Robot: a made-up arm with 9 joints. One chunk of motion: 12 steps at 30 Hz.
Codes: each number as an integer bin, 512 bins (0 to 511) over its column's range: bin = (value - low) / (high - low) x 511, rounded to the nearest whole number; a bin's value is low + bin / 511 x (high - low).
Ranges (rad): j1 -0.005..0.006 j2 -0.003..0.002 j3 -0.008..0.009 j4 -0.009..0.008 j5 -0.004..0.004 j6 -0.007..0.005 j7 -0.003..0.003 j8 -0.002..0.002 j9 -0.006..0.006
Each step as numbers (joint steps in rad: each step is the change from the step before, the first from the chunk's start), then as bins.
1 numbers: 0.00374 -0.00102 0.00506 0.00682 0.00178 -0.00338 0.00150 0.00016 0.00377
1 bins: 406 202 393 476 369 154 383 276 416
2 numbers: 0.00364 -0.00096 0.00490 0.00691 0.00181 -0.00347 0.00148 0.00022 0.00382
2 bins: 401 208 388 478 371 150 382 284 418
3 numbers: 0.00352 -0.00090 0.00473 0.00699 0.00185 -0.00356 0.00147 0.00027 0.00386
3 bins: 396 215 383 481 374 146 381 290 420
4 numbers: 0.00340 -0.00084 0.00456 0.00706 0.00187 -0.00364 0.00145 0.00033 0.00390
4 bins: 390 221 378 483 375 143 379 298 422
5 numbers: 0.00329 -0.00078 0.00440 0.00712 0.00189 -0.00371 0.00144 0.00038 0.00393
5 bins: 385 227 373 485 376 140 378 304 423
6 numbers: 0.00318 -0.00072 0.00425 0.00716 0.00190 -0.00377 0.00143 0.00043 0.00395
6 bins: 380 233 368 486 377 138 377 310 424
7 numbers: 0.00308 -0.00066 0.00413 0.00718 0.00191 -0.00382 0.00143 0.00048 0.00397
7 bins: 375 239 365 486 378 135 377 317 425
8 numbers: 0.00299 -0.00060 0.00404 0.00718 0.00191 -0.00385 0.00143 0.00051 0.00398
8 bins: 371 245 362 486 378 134 377 321 425
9 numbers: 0.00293 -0.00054 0.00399 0.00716 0.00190 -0.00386 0.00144 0.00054 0.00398
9 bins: 368 251 360 486 377 134 378 324 425
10 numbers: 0.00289 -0.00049 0.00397 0.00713 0.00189 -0.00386 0.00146 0.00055 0.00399
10 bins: 367 257 360 485 376 134 380 326 425
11 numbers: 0.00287 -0.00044 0.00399 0.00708 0.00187 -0.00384 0.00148 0.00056 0.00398
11 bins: 366 262 360 483 375 135 382 327 425
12 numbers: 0.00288 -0.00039 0.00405 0.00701 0.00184 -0.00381 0.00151 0.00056 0.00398
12 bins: 366 267 362 481 373 136 384 327 425
